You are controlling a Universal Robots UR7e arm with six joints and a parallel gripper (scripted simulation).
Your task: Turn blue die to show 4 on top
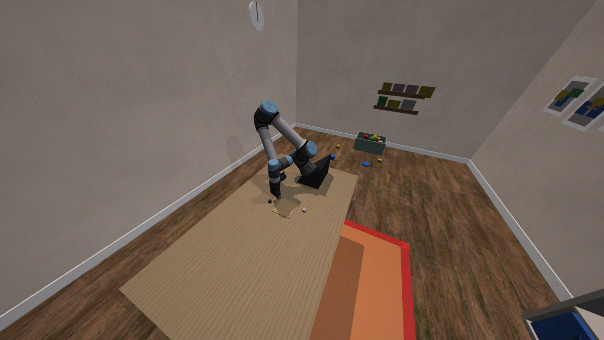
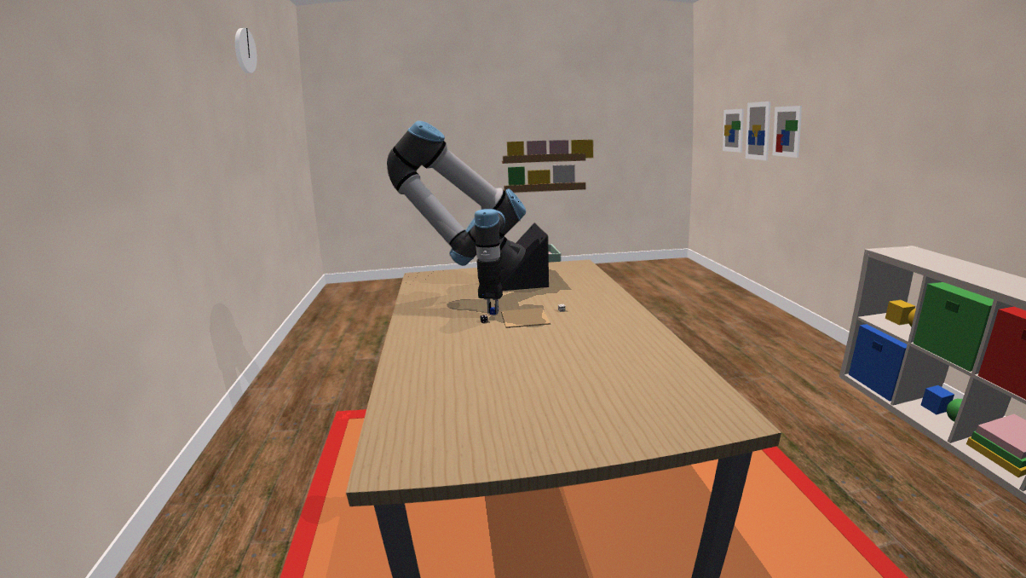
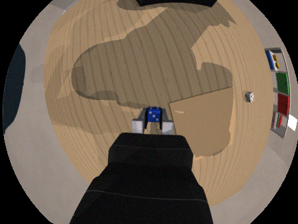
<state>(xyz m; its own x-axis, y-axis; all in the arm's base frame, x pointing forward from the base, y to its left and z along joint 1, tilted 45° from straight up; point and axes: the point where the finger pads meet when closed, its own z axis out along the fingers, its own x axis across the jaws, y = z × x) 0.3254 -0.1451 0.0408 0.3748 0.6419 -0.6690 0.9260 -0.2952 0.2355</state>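
Now: the blue die 10 mm below my hand. Round my hand: tan mat (90 mm to the left, 70 mm ahead, 20 mm below); white die (230 mm to the left, 40 mm ahead, 10 mm below); black die (60 mm ahead, 40 mm to the right, 10 mm below).
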